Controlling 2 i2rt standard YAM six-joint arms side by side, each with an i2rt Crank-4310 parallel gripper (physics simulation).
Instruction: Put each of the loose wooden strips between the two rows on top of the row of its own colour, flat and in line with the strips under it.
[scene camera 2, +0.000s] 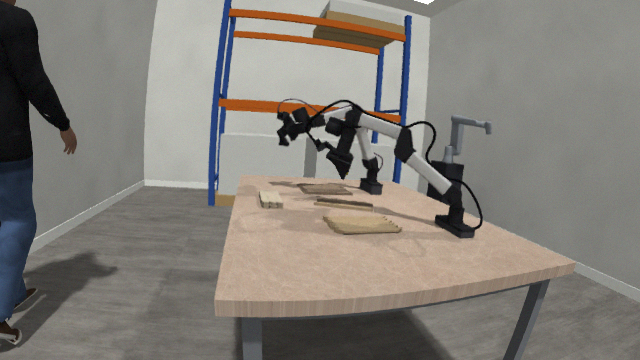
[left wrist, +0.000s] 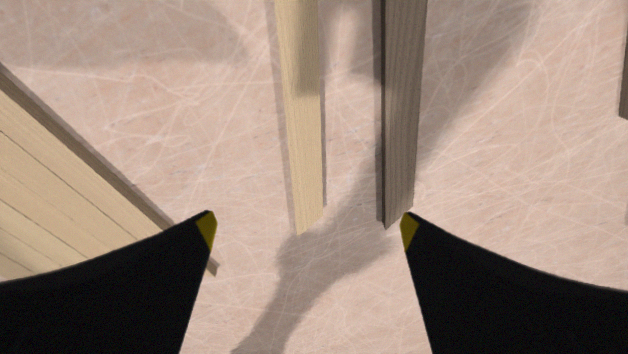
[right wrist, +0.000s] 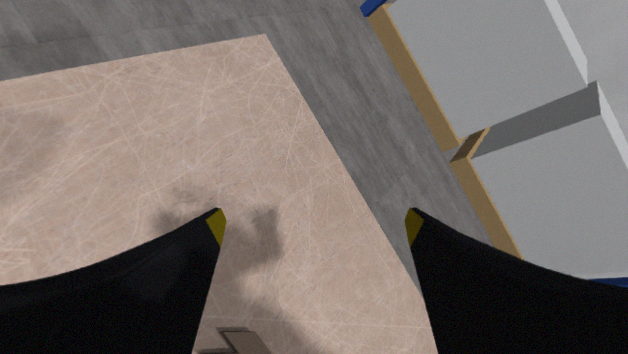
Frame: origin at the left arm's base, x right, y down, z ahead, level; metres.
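Seen in the pictures: left gripper, between the fingertips: (scene camera 2: 344, 177) (left wrist: 308, 216); right gripper, between the fingertips: (scene camera 2: 283, 139) (right wrist: 315, 212); left arm's base, origin of its link: (scene camera 2: 454, 224); right arm's base, origin of its link: (scene camera 2: 371, 182).
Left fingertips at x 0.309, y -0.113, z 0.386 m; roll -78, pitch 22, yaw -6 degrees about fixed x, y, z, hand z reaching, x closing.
Note:
Pixels of each thing's middle, then the offset from my left fingertips to it. "spot": a spot on its surface instead.
- dark row, a spot on its surface: (scene camera 2: 325, 189) spot: dx +0.325, dy +0.122, dz +0.009 m
- brown wooden piece, a spot on its surface: (right wrist: 247, 342) spot: dx +0.458, dy +0.122, dz +0.122 m
Two loose strips lie side by side between the rows: a light one (scene camera 2: 344, 206) (left wrist: 305, 150) and a dark brown one (scene camera 2: 346, 201) (left wrist: 402, 100). The light row (scene camera 2: 362, 225) (left wrist: 65, 185) lies nearer scene camera 2, the dark row (scene camera 2: 325, 189) farther off. A dark edge at the right of the left wrist view (left wrist: 625, 90) is cut off. My left gripper (scene camera 2: 344, 176) (left wrist: 308, 216) is open above the loose strips, near their ends, with nothing between its fingers. My right gripper (scene camera 2: 283, 142) (right wrist: 315, 212) is open and empty, high above the table's far part.
A small stack of pale strips (scene camera 2: 270, 199) lies near the table's left edge. Part of a brown wooden piece (right wrist: 247, 342) shows at the bottom of the right wrist view. A person (scene camera 2: 15, 125) stands left of the table. A blue and orange rack (scene camera 2: 214, 150) stands behind.

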